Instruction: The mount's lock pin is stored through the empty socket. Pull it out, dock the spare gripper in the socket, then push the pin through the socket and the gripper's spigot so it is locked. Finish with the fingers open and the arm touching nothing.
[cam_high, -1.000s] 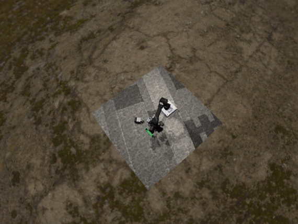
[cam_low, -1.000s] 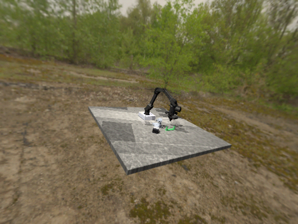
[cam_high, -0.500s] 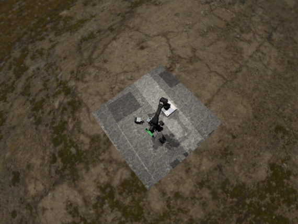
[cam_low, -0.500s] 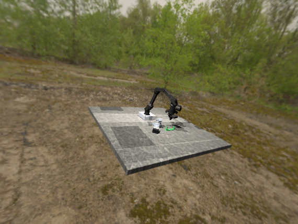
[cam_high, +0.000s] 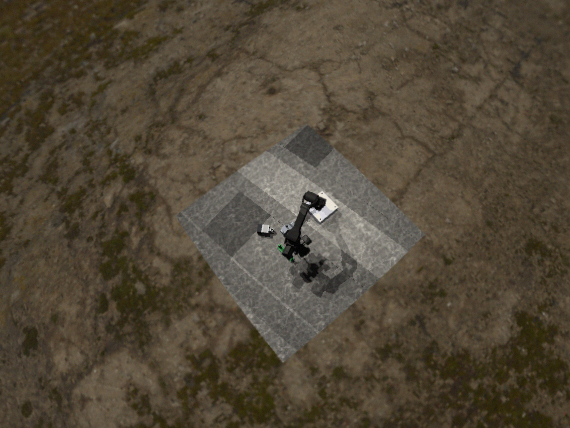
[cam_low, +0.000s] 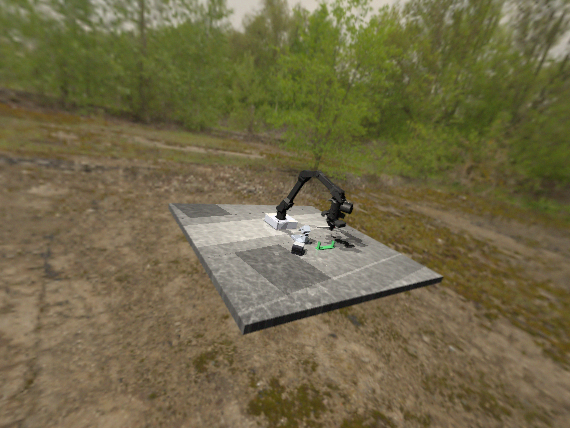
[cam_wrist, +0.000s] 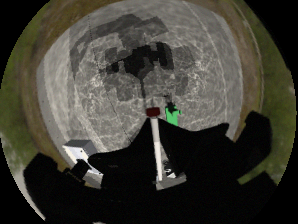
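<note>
Now: the green mount 50 mm ahead of my gripper tip, 80 mm to the right of it and 70 mm below it. Round my gripper tip: spare gripper 30 mm ahead, 300 mm to the right, 70 mm below; then grey mount 70 mm behind, 170 mm to the right, 40 mm below.
</note>
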